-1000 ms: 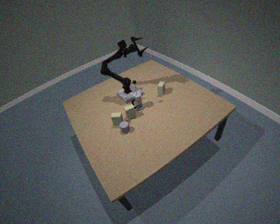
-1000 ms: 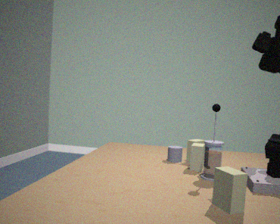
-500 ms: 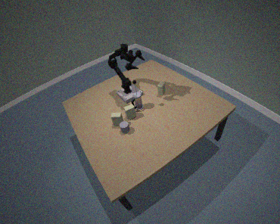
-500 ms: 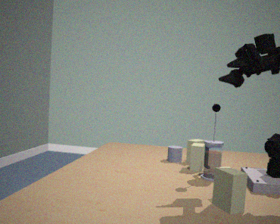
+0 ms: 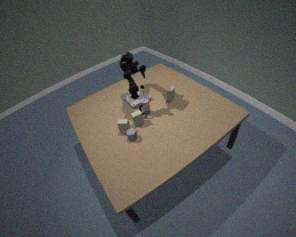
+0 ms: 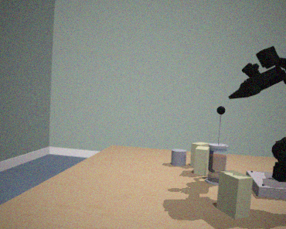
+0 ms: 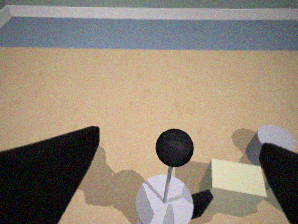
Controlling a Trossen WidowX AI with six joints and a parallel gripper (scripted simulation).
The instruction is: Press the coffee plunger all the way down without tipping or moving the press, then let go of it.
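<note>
My gripper tip is 19 cm above the coffee press, 3 cm short of it and 2 cm to the left of it. From my gripper tip the other things lie so: grey cylinder 29 cm below, 26 cm to the right, 16 cm ahead.
</note>
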